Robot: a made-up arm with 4 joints.
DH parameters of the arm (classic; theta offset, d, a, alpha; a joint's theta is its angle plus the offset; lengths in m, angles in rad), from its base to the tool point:
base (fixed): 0 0.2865 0.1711 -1.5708
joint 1: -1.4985 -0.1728 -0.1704 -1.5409
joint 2: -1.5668 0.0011 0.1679 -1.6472
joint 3: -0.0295 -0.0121 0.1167 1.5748
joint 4: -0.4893 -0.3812 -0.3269 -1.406
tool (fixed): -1.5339 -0.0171 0 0
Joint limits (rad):
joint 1: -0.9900..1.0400
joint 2: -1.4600..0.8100
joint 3: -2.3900..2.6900
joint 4: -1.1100..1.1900
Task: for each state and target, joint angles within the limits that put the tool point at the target. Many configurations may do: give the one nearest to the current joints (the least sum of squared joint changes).
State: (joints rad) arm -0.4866 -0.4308 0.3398 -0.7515
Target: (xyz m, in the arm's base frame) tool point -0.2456 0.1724 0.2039
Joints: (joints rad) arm -0.1584 -0.5269 0.1048 -1.1100
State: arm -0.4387 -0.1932 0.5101 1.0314
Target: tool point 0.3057 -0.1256 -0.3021
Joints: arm -0.9876 -0.3058 -0.2183 1.1900
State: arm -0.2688 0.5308 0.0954 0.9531
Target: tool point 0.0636 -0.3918 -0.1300
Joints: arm -0.2935 -0.1895 0.7059 1.1797
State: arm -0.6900 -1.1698 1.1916 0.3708
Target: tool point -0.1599 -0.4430 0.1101
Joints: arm 0.0656 -1.1460 0.3291 1.1868
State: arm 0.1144 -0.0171 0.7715 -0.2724
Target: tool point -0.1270 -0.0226 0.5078
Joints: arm 0.4478 -0.6519 0.4856 -0.7680
